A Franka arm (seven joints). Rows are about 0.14 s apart.
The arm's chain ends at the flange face. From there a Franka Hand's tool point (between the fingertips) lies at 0.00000 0.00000 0.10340 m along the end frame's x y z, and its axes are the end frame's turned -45 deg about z.
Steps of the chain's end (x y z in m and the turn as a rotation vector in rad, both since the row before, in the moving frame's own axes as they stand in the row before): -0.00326, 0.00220, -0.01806, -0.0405, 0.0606, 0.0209; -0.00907, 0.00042, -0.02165, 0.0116, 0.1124, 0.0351; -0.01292, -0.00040, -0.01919, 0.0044, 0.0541, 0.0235; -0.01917, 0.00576, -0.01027, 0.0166, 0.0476, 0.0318
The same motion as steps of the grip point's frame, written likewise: -0.00247, 0.00665, -0.01833, -0.0715, 0.0142, 0.0209; 0.00221, 0.00140, -0.02231, -0.0713, 0.0877, 0.0351; -0.00462, -0.00574, -0.01934, -0.0351, 0.0414, 0.0235; -0.01297, -0.00714, -0.01040, -0.0219, 0.0454, 0.0318
